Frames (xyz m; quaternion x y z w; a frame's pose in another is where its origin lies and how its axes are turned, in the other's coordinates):
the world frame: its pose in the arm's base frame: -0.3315 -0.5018 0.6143 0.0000 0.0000 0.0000 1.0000
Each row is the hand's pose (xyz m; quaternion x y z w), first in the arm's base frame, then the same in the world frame.
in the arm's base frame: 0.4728 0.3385 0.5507 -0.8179 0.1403 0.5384 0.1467
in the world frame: 0.8043 0.8403 -0.0636 -0.8179 0.1403 0.5384 0.1467
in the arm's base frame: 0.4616 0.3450 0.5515 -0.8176 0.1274 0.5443 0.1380
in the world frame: 0.7931 0.8468 -0.0628 -0.8176 0.1274 0.5443 0.1380
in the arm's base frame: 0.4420 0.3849 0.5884 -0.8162 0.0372 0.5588 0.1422
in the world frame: 0.7735 0.8867 -0.0259 -0.8162 0.0372 0.5588 0.1422
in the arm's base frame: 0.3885 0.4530 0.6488 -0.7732 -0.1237 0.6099 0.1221
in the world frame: 0.7200 0.9548 0.0345 -0.7732 -0.1237 0.6099 0.1221
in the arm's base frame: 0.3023 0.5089 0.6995 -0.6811 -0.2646 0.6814 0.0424
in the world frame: 0.6338 1.0107 0.0852 -0.6811 -0.2646 0.6814 0.0424
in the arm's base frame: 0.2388 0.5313 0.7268 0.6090 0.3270 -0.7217 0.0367
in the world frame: 0.5703 1.0331 0.1125 0.6090 0.3270 -0.7217 0.0367
